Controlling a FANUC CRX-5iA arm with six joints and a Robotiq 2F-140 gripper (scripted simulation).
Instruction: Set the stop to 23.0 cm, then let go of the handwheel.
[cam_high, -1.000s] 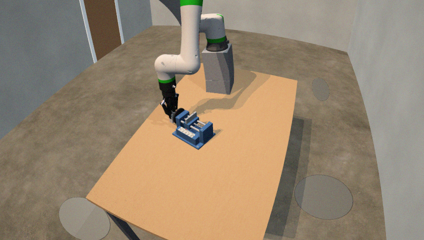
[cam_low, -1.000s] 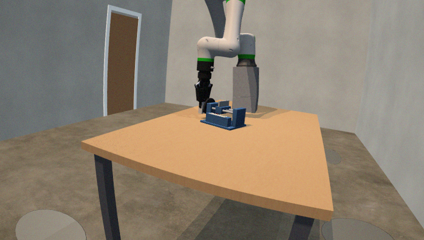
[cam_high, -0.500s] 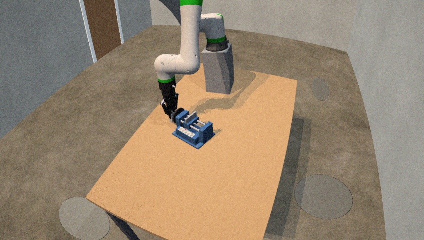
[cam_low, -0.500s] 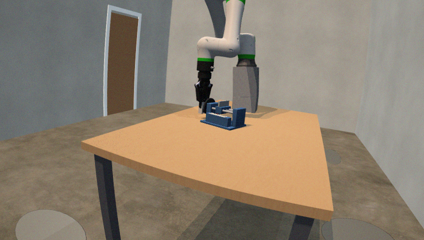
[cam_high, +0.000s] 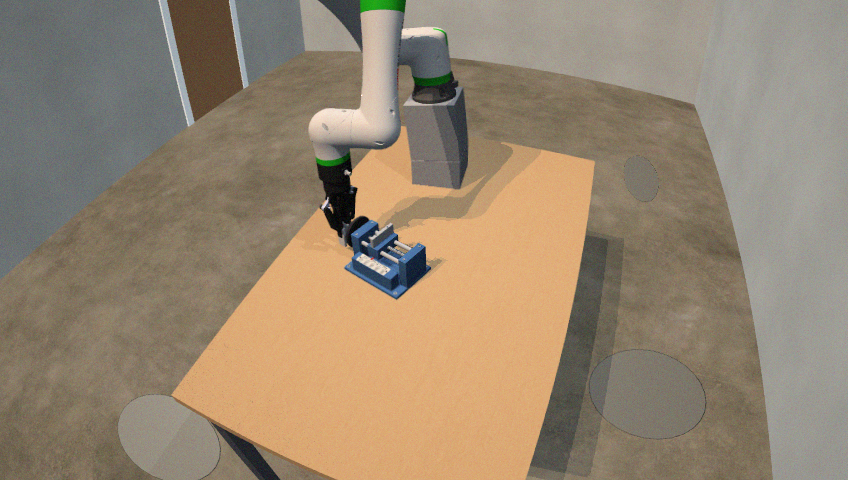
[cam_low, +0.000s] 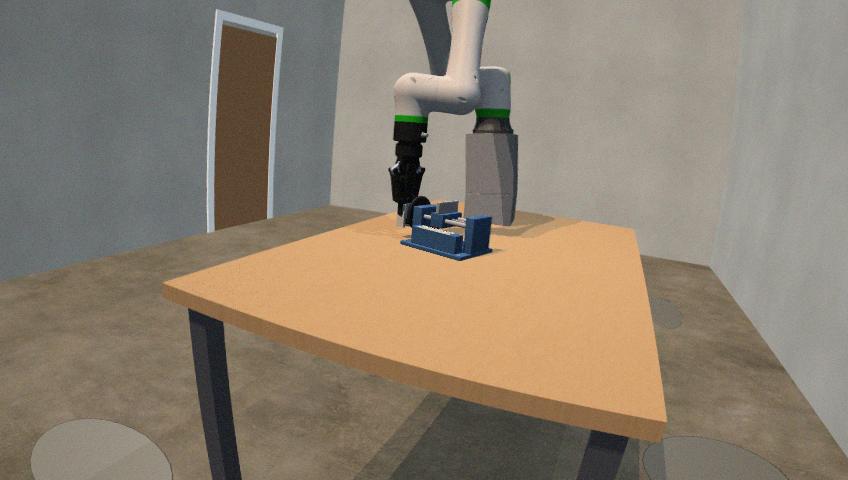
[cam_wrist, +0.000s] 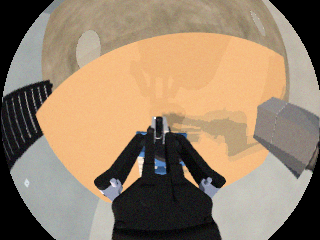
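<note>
My gripper is now 3 cm short of the grey stop plate, 13 cm to the right of it and 2 cm below it. From my hand the other things lie so: black handwheel: 2 cm to the left, 1 cm below.
</note>
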